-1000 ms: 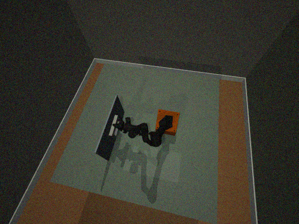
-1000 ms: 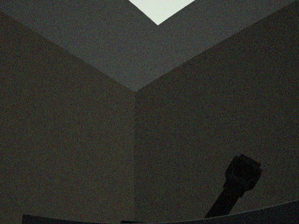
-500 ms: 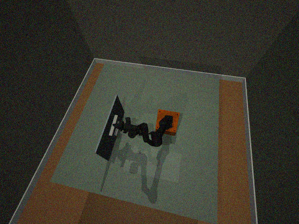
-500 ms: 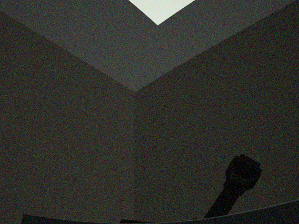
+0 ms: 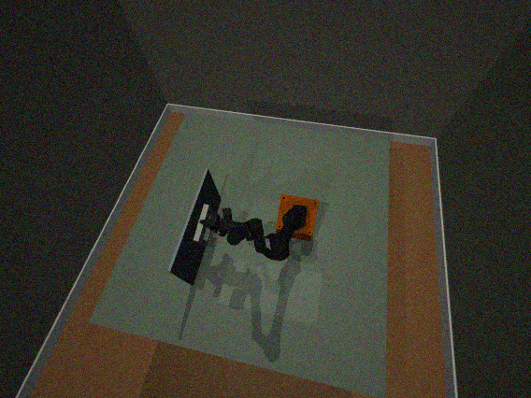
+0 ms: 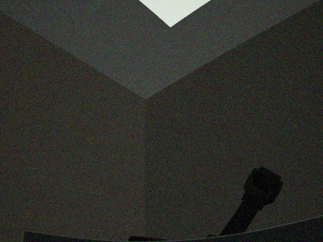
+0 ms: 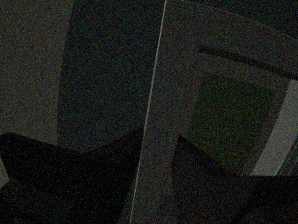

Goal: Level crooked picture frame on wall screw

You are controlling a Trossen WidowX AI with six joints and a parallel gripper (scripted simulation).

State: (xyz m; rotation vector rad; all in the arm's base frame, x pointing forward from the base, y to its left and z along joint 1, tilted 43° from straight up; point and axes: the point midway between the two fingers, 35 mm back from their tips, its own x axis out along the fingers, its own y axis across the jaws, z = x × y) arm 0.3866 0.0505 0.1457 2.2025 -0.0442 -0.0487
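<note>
Now: gripper tip 5 cm above the picture frame. The rest, counted from my gripper tip: wall panel (1 cm ahead, 1 cm to the left, 6 cm below).
</note>
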